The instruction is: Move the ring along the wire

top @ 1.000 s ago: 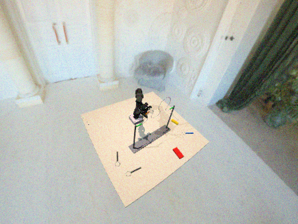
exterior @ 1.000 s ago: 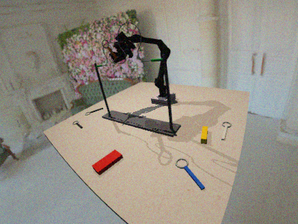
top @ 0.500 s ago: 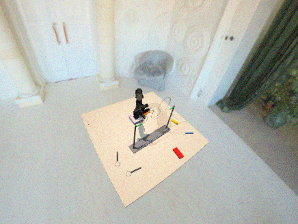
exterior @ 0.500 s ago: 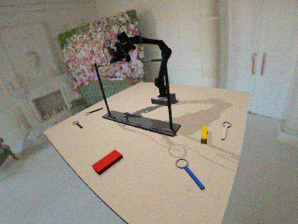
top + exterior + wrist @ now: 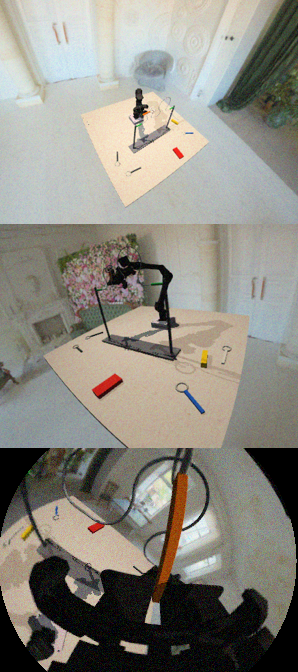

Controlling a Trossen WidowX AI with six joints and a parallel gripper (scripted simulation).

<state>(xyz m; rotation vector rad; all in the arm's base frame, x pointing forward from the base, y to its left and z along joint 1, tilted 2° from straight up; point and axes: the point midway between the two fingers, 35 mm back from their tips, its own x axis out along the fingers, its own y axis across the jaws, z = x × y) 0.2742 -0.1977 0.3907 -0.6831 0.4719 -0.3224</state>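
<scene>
The orange-handled ring is 7 cm above my gripper tip, 6 cm to the left of it and 1 cm ahead of it. Also, from my gripper tip: red block 41 cm below, 41 cm ahead, 25 cm to the left; yellow block 62 cm to the left, 40 cm below, 7 cm ahead; blue-handled ring 60 cm to the left, 41 cm below, 31 cm ahead.
</scene>
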